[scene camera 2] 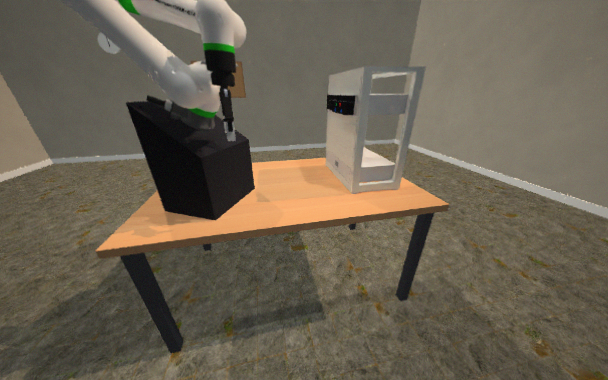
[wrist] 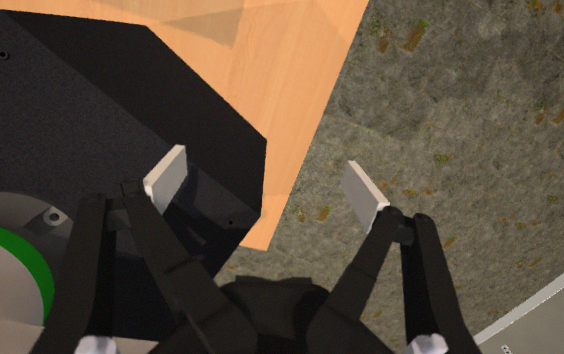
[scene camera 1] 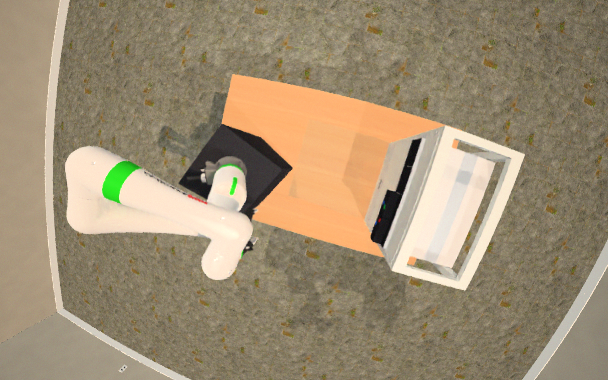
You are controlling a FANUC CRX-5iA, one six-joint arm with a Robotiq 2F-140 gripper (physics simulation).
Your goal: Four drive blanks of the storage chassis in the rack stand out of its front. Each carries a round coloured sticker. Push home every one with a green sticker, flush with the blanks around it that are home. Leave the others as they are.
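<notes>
The rack [scene camera 1: 435, 276] [scene camera 2: 361, 140] is pale and stands at the right of the table. The black storage chassis [scene camera 1: 387, 222] [scene camera 2: 331, 102] shows at its front, in the upper part of the rack. Tiny stickers show on it: a green sticker [scene camera 1: 384, 206] [scene camera 2: 336, 104], a red sticker [scene camera 1: 379, 220] [scene camera 2: 340, 104] and small blue spots. The single blanks and how far each stands out are too small to tell. My gripper [scene camera 1: 254, 226] [scene camera 2: 230, 135] [wrist: 267, 167] is open and empty, pointing down beside the black pedestal, far from the chassis. The chassis does not show in the wrist view.
The black pedestal [scene camera 1: 260, 172] [scene camera 2: 227, 177] [wrist: 200, 105] with the arm's base on top stands at the left of the wooden table [scene camera 1: 310, 135] [scene camera 2: 280, 215] [wrist: 295, 65]. The gripper's right finger is over the floor, past the table edge in the wrist view. White walls frame the rack's open side.
</notes>
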